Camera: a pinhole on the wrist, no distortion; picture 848 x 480 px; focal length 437.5 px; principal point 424.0 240.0 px. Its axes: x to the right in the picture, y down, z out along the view. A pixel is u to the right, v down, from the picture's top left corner.
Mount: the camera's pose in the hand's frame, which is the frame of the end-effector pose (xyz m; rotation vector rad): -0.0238 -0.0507 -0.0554 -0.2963 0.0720 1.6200
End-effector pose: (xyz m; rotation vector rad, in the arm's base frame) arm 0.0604 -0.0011 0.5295 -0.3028 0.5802 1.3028
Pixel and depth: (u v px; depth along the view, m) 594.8 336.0 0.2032
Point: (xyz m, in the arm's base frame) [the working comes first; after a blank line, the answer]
In the camera's frame: 0.0793 0.0446 0.2032

0.0057 -0.0056 0.6887
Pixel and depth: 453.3 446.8 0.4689
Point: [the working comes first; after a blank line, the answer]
In the camera's frame: 0.0314 0.2216 0.4689

0.0300 -0.0511 1.0075
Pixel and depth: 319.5 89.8 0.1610
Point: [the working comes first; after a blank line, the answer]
In the camera's frame: -0.0385 -0.0553 0.1610

0.1342 0.0546 0.6146
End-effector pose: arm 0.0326 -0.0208 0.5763 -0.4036 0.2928 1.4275
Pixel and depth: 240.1 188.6 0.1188
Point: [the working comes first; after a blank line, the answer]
In the camera's frame: -0.0499 -0.0140 0.1188

0.0970 -0.0183 0.6591
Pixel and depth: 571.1 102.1 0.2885
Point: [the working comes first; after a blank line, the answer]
In the camera's frame: 0.0970 -0.0909 0.2885

-0.0886 0.1004 0.7472
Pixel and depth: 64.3 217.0 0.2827
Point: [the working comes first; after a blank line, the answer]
In the camera's frame: -0.2324 -0.0149 0.2827

0.2252 0.0428 0.8590
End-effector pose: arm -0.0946 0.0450 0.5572 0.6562 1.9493 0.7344
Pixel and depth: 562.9 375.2 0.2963
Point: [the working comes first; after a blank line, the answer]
In the camera's frame: 0.0941 0.0916 0.2963

0.1644 0.0450 0.6440
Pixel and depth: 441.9 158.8 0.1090
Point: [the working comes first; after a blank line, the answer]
In the camera's frame: 0.0045 -0.0202 0.1090

-0.0434 0.0289 0.5337
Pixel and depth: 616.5 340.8 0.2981
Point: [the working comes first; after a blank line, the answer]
In the camera's frame: 0.1312 0.0687 0.2981

0.1576 0.0845 0.6611
